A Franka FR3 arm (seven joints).
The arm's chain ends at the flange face. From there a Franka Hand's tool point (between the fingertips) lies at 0.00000 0.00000 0.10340 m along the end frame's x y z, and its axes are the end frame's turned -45 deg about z.
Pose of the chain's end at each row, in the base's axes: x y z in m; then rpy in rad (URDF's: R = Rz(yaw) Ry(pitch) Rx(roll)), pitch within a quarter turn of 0, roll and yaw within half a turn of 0:
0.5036 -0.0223 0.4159 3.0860 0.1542 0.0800
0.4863 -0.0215 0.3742 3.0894 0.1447 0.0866
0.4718 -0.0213 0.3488 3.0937 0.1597 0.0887
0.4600 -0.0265 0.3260 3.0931 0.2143 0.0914
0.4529 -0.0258 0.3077 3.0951 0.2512 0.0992
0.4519 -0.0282 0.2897 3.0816 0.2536 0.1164
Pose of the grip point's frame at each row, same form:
0.4883 -0.0293 0.3139 -3.0710 0.1480 0.8749
0.4719 -0.0282 0.2720 -3.0754 0.1389 0.8804
0.4559 -0.0277 0.2468 -3.0616 0.1464 0.8838
0.4386 -0.0335 0.2251 -3.0224 0.1849 0.8931
0.4278 -0.0331 0.2077 -2.9939 0.2091 0.9060
0.4269 -0.0374 0.1898 -3.0014 0.2202 0.9250

